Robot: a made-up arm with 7 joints. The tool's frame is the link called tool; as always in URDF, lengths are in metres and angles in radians. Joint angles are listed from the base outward.
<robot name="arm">
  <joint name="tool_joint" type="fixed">
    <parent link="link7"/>
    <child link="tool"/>
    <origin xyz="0 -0.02 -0.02" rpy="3.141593 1.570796 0"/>
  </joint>
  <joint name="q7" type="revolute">
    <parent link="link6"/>
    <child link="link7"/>
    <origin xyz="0.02 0.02 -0.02" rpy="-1.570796 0 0"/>
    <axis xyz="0 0 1"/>
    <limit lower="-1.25" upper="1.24"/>
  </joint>
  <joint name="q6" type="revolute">
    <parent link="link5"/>
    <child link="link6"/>
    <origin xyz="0.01 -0.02 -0.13" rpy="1.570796 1.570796 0"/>
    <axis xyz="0 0 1"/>
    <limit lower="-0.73" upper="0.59"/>
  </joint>
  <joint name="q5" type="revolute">
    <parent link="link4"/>
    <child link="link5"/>
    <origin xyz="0.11 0.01 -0.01" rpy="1.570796 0 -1.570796"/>
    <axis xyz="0 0 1"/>
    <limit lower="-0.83" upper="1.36"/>
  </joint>
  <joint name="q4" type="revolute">
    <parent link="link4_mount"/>
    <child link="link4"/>
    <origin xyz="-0.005 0.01 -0.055" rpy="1.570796 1.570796 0"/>
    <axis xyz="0 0 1"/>
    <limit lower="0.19" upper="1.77"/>
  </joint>
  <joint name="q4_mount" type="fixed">
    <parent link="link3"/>
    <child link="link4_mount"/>
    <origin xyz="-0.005 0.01 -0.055"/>
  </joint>
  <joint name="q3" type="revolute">
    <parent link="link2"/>
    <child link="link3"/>
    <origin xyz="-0.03 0.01 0.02" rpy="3.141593 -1.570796 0"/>
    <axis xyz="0 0 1"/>
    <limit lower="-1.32" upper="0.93"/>
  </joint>
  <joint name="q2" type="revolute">
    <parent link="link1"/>
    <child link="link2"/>
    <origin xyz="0 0.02 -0.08" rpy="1.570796 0 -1.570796"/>
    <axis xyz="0 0 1"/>
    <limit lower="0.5" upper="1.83"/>
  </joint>
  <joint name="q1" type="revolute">
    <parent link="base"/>
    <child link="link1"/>
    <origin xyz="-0.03 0.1 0.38" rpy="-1.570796 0 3.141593"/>
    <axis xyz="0 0 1"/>
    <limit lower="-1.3" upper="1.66"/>
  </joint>
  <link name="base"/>
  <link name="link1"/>
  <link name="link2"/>
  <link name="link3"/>
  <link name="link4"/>
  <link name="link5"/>
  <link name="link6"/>
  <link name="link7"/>
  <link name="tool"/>
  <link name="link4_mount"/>
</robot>
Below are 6 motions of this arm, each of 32 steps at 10 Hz.
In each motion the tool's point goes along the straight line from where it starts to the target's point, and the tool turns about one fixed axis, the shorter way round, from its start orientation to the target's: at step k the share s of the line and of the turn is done. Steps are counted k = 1, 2, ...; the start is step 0. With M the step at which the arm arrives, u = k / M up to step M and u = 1 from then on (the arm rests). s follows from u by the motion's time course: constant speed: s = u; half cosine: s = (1 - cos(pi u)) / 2; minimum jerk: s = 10 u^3 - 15 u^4 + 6 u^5.
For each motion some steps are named. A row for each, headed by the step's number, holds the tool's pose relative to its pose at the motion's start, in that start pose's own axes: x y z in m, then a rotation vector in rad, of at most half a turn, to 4 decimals.
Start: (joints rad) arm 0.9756 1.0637 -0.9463 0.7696 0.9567 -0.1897 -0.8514
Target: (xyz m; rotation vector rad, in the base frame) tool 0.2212 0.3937 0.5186 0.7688 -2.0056 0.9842
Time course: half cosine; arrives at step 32
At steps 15, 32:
15: 0.0769 0.0379 -0.0101 0.0067 -0.0630 0.2803
32: 0.1706 0.0841 -0.0225 0.0148 -0.1396 0.6215

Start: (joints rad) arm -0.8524 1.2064 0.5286 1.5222 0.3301 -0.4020 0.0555
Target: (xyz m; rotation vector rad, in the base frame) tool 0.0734 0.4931 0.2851 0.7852 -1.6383 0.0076
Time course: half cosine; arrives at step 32
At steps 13, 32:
13: -0.0297 0.0215 0.0377 0.2546 0.0193 0.1540
32: -0.0837 0.0607 0.1061 0.7174 0.0543 0.4339

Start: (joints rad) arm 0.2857 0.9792 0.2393 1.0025 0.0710 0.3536 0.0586
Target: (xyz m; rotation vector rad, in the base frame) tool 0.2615 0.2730 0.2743 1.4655 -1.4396 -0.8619
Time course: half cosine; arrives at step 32
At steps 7, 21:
7: 0.0069 -0.0212 0.0089 0.0219 -0.0979 -0.0722
21: 0.0449 -0.1373 0.0578 0.1423 -0.6348 -0.4681

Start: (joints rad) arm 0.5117 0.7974 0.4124 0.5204 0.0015 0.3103 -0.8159
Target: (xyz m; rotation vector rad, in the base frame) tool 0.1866 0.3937 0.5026 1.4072 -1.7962 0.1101
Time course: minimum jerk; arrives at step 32
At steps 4, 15, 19, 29, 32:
4: 0.0034 0.0023 0.0016 -0.0063 -0.0175 0.0062
15: 0.0928 0.0635 0.0454 -0.1736 -0.4817 0.1693
19: 0.1412 0.0967 0.0690 -0.2641 -0.7328 0.2576
29: 0.2088 0.1429 0.1020 -0.3904 -1.0831 0.3808
32: 0.2103 0.1439 0.1027 -0.3932 -1.0909 0.3835

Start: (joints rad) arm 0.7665 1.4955 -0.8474 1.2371 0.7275 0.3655 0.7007
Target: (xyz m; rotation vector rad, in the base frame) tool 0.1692 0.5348 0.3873 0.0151 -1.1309 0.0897
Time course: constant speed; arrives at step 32
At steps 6, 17, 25, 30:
6: -0.0202 0.0137 0.0157 0.0379 -0.0621 0.1181
17: -0.0573 0.0389 0.0445 0.1073 -0.1761 0.3347
25: -0.0842 0.0572 0.0655 0.1578 -0.2589 0.4922
30: -0.1011 0.0686 0.0786 0.1893 -0.3107 0.5907

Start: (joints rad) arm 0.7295 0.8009 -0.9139 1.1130 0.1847 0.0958 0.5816
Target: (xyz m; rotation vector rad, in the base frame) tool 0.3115 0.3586 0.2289 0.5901 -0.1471 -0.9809
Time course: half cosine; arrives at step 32
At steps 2, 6, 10, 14, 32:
2: -0.0010 0.0001 0.0003 0.0007 0.0085 -0.0002
6: -0.0092 0.0009 0.0023 0.0065 0.0747 -0.0015
10: -0.0243 0.0023 0.0060 0.0170 0.1970 -0.0040
14: -0.0439 0.0042 0.0109 0.0308 0.3568 -0.0073
32: -0.1092 0.0105 0.0271 0.0766 0.8865 -0.0182

